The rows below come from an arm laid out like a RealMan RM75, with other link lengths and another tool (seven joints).
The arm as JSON. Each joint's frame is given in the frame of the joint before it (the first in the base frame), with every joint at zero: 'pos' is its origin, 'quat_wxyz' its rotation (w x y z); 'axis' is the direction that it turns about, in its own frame. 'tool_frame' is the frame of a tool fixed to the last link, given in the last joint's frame.
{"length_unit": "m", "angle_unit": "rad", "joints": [
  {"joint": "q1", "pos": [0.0, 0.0, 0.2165], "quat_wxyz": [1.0, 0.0, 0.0, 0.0], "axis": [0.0, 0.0, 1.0]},
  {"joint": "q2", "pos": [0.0, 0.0, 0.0], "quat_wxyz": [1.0, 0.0, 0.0, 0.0], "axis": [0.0, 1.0, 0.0]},
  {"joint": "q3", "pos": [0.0, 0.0, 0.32], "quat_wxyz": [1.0, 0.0, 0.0, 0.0], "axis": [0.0, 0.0, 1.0]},
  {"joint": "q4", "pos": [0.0, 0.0, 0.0], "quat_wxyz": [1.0, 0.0, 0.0, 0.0], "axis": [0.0, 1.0, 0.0]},
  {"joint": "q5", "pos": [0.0, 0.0, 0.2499], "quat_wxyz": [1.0, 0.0, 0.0, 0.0], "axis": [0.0, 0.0, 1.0]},
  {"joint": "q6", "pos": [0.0, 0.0, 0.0], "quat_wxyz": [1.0, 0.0, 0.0, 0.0], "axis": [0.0, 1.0, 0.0]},
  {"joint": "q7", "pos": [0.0, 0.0, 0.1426], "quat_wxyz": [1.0, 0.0, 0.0, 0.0], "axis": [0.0, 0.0, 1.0]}
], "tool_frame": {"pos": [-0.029, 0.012, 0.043], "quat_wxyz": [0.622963, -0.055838, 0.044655, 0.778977]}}
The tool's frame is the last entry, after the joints.
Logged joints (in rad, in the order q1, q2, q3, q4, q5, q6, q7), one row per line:
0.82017, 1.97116, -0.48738, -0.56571, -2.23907, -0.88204, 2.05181
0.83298, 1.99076, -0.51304, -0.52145, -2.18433, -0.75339, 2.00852
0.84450, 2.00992, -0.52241, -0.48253, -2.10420, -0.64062, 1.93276
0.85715, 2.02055, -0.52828, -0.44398, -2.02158, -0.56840, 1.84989
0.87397, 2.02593, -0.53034, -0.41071, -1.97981, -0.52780, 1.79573
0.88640, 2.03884, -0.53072, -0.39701, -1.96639, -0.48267, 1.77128
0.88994, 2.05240, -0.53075, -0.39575, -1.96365, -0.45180, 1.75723
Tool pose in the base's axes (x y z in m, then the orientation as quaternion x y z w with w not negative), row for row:
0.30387, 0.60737, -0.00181, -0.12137, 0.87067, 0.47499, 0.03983
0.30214, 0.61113, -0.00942, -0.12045, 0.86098, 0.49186, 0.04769
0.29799, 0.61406, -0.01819, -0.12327, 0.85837, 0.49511, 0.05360
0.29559, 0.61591, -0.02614, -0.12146, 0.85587, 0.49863, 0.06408
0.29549, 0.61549, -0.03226, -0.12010, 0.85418, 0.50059, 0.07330
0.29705, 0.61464, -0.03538, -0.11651, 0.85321, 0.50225, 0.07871
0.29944, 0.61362, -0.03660, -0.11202, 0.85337, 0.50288, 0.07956
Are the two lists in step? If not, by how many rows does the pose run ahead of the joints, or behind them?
The pose runs 2 rows ahead of the joints: the pose in row i belongs to the joints in row i + 2.
